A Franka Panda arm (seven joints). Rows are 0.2 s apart.
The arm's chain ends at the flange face. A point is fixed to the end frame.
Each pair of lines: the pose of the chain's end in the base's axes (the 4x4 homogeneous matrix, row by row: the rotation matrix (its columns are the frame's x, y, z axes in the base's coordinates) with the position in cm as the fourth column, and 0 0 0 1 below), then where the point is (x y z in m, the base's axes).
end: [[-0.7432, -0.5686, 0.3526, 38.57], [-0.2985, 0.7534, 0.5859, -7.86], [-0.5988, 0.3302, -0.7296, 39.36], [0, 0, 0, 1]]
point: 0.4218 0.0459 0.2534
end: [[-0.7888, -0.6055, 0.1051, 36.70], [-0.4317, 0.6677, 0.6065, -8.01], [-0.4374, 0.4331, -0.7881, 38.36], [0, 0, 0, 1]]
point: 0.3546 0.0433 0.2384
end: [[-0.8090, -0.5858, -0.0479, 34.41], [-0.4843, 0.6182, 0.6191, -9.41], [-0.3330, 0.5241, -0.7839, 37.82], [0, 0, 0, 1]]
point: 0.3031 0.0293 0.2383
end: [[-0.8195, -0.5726, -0.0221, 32.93], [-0.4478, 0.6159, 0.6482, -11.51], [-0.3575, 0.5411, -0.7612, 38.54], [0, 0, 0, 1]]
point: 0.2933 0.0144 0.2498
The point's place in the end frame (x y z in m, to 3 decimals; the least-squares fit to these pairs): 0.020 0.027 0.188
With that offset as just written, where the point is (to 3 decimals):
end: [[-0.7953, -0.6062, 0.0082, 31.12], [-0.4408, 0.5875, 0.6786, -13.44], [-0.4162, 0.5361, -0.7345, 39.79], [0, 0, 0, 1]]
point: 0.280 0.000 0.266
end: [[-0.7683, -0.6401, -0.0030, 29.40], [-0.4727, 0.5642, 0.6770, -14.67], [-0.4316, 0.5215, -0.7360, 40.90], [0, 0, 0, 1]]
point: 0.261 -0.014 0.276
